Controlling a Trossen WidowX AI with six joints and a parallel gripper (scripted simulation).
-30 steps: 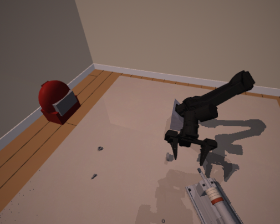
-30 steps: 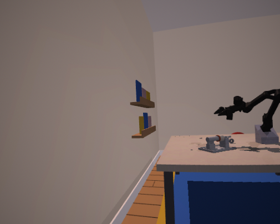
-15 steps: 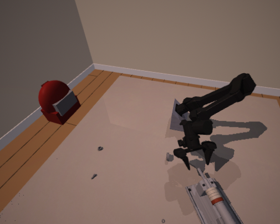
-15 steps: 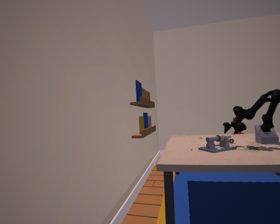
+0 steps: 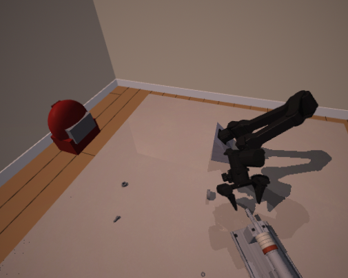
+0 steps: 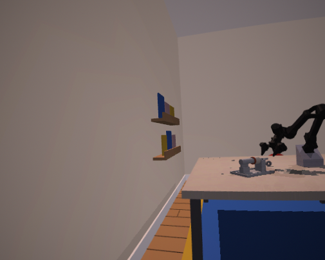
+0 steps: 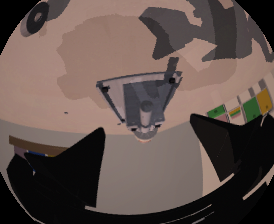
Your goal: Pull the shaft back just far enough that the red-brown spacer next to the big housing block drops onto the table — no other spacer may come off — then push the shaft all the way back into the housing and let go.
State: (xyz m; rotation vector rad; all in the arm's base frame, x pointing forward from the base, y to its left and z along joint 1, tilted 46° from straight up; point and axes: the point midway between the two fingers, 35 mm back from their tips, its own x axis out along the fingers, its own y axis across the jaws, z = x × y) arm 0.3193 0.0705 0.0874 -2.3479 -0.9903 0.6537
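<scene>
My gripper tip is now 90 mm short of the cream spacer, 60 mm to the right of it and 20 mm above it. From my gripper tip the other things lie so: thin grey shaft (90 mm ahead, 60 mm to the left, 20 mm below); then grey cylinder (60 mm behind, 150 mm to the right, 80 mm below); then red-brown spacer (120 mm ahead, 70 mm to the left, 20 mm below).
</scene>
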